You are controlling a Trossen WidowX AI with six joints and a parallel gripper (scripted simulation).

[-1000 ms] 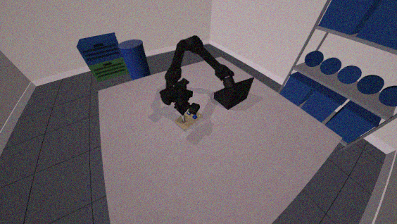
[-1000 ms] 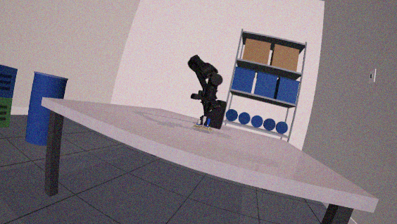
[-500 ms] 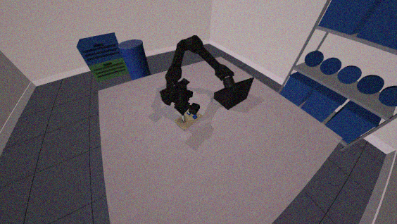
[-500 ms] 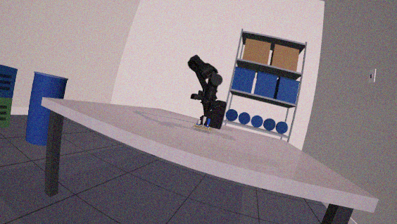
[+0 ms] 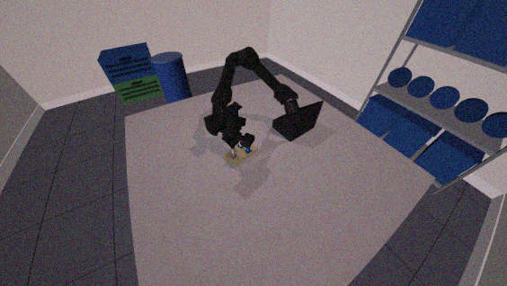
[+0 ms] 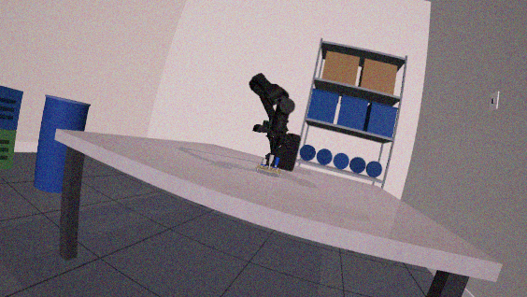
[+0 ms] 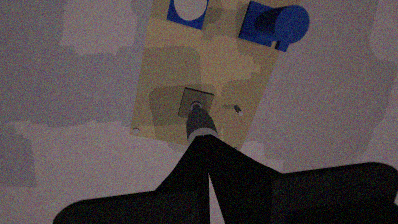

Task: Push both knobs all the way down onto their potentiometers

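The blue knob lies 70 mm behind my gripper tip and 20 mm below it. From my gripper tip the other things lie so: grey knob (20 mm below).
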